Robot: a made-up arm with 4 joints.
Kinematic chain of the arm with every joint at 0, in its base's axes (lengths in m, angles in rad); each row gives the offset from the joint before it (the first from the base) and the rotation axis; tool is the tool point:
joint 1: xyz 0 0 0.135 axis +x
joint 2: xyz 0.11 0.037 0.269 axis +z
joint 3: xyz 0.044 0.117 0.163 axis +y
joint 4: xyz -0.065 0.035 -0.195 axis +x
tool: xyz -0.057 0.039 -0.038
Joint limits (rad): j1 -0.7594..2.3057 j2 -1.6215..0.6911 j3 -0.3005..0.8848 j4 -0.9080..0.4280
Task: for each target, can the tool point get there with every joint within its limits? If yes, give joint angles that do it. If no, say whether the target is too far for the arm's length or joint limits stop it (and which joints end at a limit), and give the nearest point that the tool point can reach.
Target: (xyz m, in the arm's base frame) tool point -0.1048 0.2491 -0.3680
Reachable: no: joint limits stop it (at a limit: joint 1, joint 3) | nearest point 0.0336 0.2722 0.1147 | short by 0.503 m
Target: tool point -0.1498 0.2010 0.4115
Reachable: yes | joints -0.2882 0.4243 0.6909 -0.3173
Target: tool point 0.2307 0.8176 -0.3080
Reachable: no: too far | nearest point 0.1494 0.4795 0.1786 | short by 0.598 m
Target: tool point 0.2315 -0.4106 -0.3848
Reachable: no: joint limits stop it (at a limit: joint 1, joint 2, joint 3, joint 4) | nearest point 0.3230 -0.4410 0.0395 | short by 0.435 m
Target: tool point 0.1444 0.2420 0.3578
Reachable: yes | joints 0.0393 -0.5726 0.0397 0.2126
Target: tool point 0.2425 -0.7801 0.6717
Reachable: no: too far | nearest point 0.1760 -0.4129 0.4191 | short by 0.451 m
